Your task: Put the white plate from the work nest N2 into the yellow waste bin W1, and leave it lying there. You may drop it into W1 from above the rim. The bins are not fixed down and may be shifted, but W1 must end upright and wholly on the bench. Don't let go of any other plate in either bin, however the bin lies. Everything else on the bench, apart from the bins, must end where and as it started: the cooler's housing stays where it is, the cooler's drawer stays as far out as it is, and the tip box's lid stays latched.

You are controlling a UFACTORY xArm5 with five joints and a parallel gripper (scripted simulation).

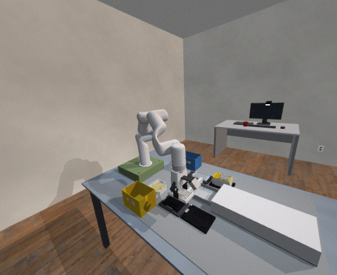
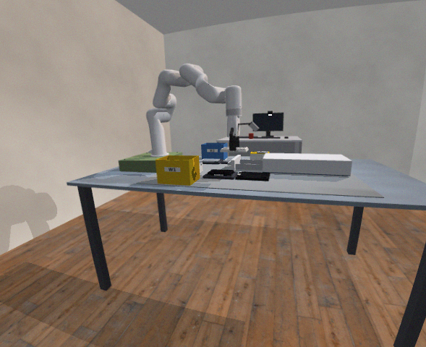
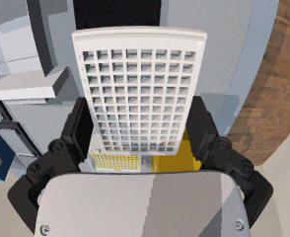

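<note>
Now: the yellow waste bin W1 260 mm behind my hand, 120 mm to the right of it and 120 mm below it. From my hand the other things lie so: black nest (150 mm below, 90 mm ahead, 40 mm to the left); then white plate (10 mm below); then black plate (140 mm below, 90 mm behind, 20 mm to the left).
</note>
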